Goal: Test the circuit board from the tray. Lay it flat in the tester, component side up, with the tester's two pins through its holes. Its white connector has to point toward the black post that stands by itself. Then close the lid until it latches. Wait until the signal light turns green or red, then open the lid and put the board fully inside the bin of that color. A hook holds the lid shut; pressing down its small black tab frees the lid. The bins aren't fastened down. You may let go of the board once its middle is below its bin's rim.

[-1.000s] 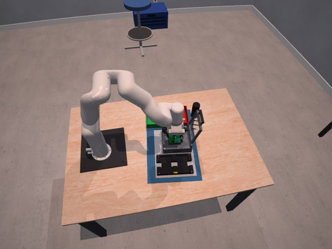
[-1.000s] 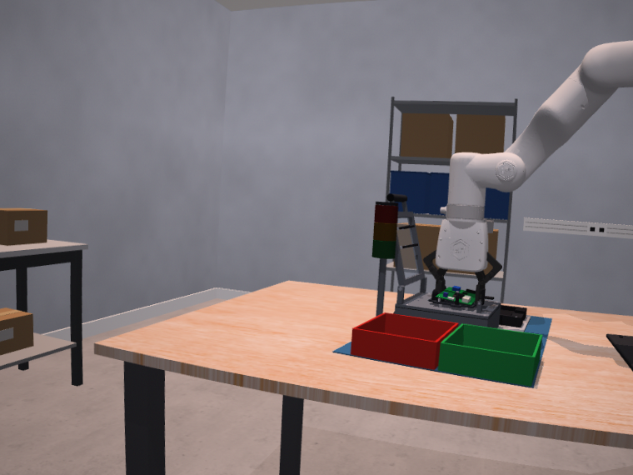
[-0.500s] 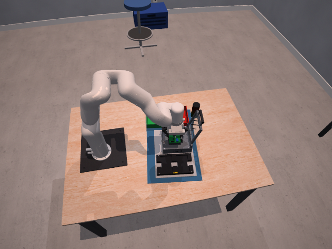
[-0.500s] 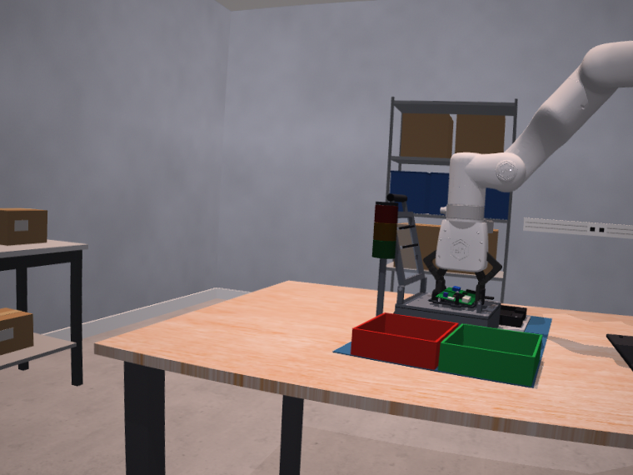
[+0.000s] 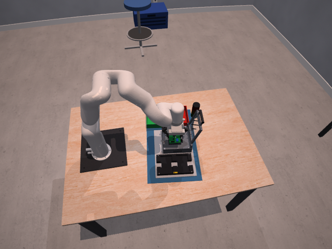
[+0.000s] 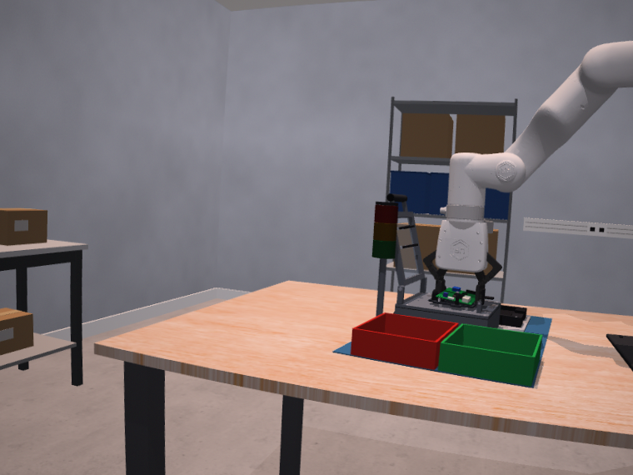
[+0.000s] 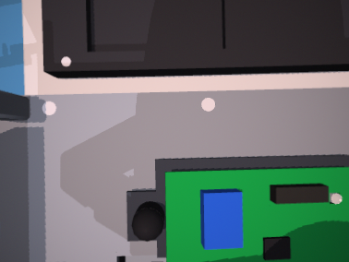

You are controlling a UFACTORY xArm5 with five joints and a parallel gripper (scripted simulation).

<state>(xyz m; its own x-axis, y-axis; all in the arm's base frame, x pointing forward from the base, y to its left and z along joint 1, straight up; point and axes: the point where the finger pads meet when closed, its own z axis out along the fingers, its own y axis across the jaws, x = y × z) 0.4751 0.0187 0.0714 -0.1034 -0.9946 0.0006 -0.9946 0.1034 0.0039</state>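
The green circuit board lies right at my hand. From my hand the other things lie so: red bin (6 cm ahead, 20 cm to the left, 6 cm below); lid (12 cm ahead, 1 cm to the right, 10 cm above); green bin (9 cm behind, 21 cm to the left, 6 cm below).
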